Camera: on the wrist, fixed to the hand. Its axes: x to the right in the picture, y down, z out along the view.
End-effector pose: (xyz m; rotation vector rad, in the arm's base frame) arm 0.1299 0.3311 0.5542 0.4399 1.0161 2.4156
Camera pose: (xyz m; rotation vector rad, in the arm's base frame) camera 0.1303 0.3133 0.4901 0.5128 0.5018 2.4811
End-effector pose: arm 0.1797 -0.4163 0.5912 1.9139 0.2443 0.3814
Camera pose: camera 0.1446 -0.3629 0.5728 1.5896 0.0327 0.2776
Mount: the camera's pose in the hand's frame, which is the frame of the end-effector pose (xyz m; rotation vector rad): -0.0167 -0.0362 -0.0532 -0.3553 -0.1562 0.0380
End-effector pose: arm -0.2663 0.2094 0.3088 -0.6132 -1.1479 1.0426
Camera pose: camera -0.2048 0.1847 0.3142 -0.8462 -1.4803 0.9370
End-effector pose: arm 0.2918 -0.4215 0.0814 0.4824 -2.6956 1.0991
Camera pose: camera 0.3234 -0.4045 0.1374 0.4719 -2.9578 0.5879
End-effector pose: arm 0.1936 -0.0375 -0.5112 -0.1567 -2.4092 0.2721
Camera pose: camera 0.2398 -0.0676 -0.4741 -0.3533 -2.5940 -0.1351
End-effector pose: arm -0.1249 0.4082 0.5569 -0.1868 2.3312 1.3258
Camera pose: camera -0.1148 0.3425 0.5593 -0.1428 1.9668 1.7024
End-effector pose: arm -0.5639 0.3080 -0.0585 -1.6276 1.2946 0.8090
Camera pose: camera -0.5346 0.2685 -0.0138 -1.7751 1.1191 1.2191
